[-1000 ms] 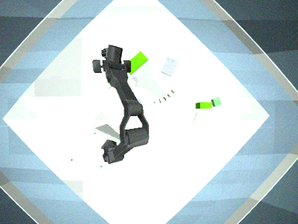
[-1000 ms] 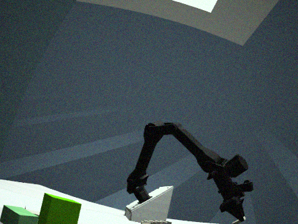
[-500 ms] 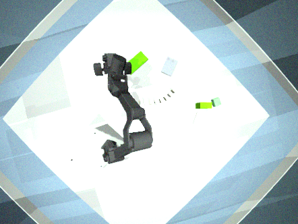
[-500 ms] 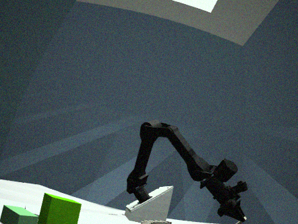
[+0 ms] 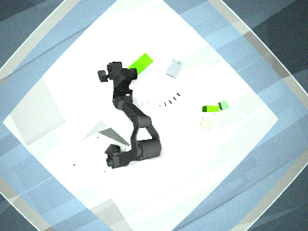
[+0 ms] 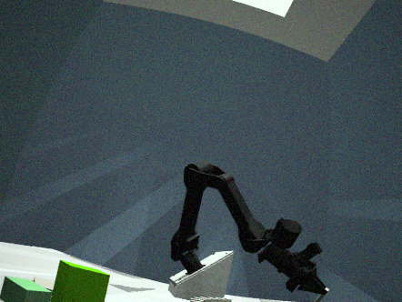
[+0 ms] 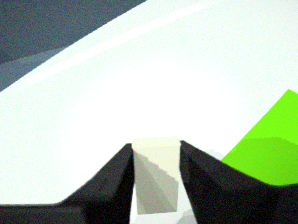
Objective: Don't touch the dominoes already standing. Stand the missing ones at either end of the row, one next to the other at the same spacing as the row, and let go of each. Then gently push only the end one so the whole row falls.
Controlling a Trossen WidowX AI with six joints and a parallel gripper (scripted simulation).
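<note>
Right now my gripper tip is 100 mm short of the flat bright green block, 70 mm to the left of it and 90 mm above it. Also, from my gripper tip: grey block (210 mm ahead, 240 mm to the right, 90 mm below); pale green cube (230 mm ahead, 620 mm to the right, 80 mm below).
</note>
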